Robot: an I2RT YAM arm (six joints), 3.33 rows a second.
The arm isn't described. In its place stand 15 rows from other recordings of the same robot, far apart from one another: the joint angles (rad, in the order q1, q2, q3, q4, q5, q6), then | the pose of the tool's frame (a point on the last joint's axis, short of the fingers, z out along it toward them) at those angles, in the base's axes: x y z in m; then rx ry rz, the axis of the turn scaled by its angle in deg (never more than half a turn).
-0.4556 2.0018 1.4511 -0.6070 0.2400 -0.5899 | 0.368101 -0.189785 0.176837 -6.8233 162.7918 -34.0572
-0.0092 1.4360 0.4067 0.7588 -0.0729 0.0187 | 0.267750 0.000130 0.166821 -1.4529 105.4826 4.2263
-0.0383 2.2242 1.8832 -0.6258 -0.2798 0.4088 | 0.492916 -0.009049 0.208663 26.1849 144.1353 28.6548
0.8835 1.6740 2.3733 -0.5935 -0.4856 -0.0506 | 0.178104 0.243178 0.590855 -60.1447 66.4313 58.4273
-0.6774 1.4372 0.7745 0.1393 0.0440 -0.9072 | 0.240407 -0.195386 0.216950 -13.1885 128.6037 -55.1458
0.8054 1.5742 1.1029 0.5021 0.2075 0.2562 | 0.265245 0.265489 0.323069 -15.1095 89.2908 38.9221
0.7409 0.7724 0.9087 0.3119 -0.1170 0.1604 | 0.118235 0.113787 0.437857 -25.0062 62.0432 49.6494
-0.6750 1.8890 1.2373 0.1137 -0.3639 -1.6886 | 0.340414 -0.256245 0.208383 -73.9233 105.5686 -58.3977
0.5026 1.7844 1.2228 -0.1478 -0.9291 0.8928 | 0.325929 0.211701 0.229732 -4.6104 147.6866 97.8005
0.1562 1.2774 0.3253 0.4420 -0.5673 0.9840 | 0.219681 0.053962 0.150643 31.2802 125.3230 71.5402
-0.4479 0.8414 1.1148 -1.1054 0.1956 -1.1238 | 0.120590 -0.065616 0.353734 -44.2048 142.9115 -51.3089
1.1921 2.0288 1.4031 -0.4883 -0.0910 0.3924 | 0.151803 0.390260 0.157208 -64.7352 148.7664 32.0354
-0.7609 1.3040 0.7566 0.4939 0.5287 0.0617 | 0.201562 -0.216715 0.286279 60.1030 77.0498 -54.8025
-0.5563 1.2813 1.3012 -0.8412 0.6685 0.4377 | 0.207309 -0.154889 0.356758 78.7424 107.3740 -48.8106
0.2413 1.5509 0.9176 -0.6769 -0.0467 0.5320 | 0.267582 0.067562 0.174960 23.6493 165.0820 11.8478
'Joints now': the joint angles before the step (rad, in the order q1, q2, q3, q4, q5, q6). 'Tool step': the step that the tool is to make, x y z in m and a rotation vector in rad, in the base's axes. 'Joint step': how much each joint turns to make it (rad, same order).
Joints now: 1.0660, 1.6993, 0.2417, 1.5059, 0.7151, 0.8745
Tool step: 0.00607, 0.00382, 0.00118, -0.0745, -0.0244, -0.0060
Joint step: -0.0153, 0.0065, 0.0263, -0.0236, -0.0119, -0.0755
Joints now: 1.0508, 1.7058, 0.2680, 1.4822, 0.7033, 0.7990
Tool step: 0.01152, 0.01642, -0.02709, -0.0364, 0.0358, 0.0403
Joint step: -0.0122, 0.1899, 0.0660, 0.0637, -0.0524, 0.0172
